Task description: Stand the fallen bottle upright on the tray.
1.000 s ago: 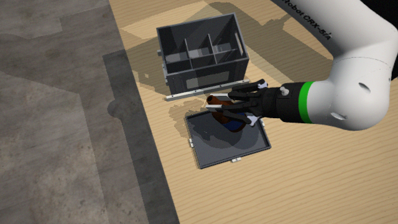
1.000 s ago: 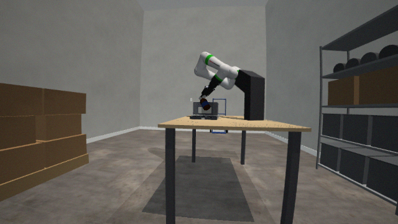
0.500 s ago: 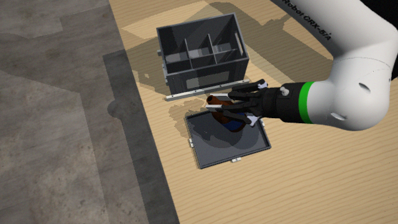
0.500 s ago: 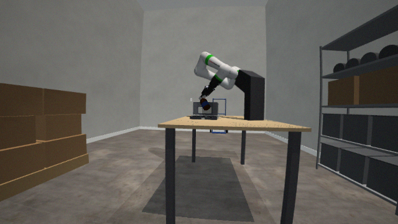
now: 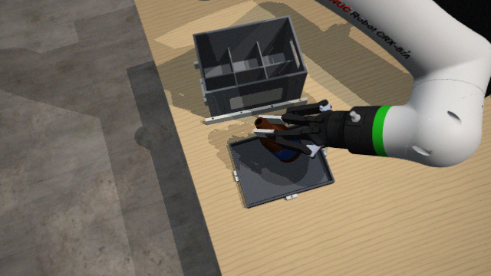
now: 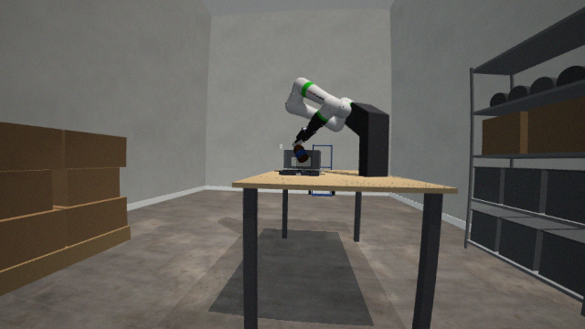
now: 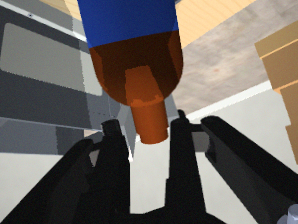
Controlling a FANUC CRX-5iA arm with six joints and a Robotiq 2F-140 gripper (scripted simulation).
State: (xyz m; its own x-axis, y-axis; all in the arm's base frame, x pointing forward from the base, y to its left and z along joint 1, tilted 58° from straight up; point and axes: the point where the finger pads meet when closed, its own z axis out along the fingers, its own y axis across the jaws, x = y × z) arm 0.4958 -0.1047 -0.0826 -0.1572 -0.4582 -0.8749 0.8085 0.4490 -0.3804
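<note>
The bottle is 10 mm behind my hand, 10 mm to the left of it and 50 mm below it. Also, from my hand: dark grey crate: 90 mm behind, 210 mm to the right, 130 mm below; tray: 10 mm behind, 50 mm to the left, 200 mm below.
</note>
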